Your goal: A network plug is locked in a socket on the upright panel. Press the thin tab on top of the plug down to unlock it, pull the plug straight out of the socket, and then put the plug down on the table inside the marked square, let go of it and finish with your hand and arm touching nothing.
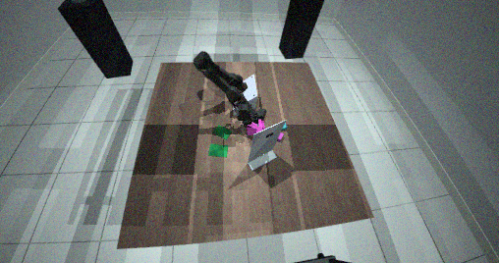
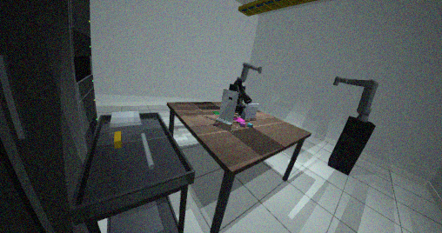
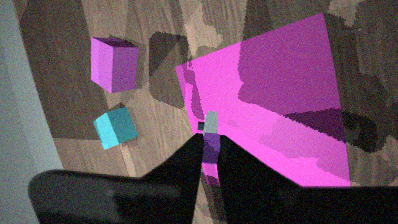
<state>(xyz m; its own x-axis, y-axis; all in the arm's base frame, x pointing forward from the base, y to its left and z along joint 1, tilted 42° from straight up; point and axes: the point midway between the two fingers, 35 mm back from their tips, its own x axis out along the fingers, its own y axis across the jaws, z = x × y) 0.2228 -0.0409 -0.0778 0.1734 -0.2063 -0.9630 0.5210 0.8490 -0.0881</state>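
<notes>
My gripper tip is 5 cm above the magenta patch and 1 cm past it. From my gripper tip the other things lie so: purple plug (right at my gripper tip); then grey panel (21 cm ahead, 10 cm above, 3 cm to the right).
</notes>
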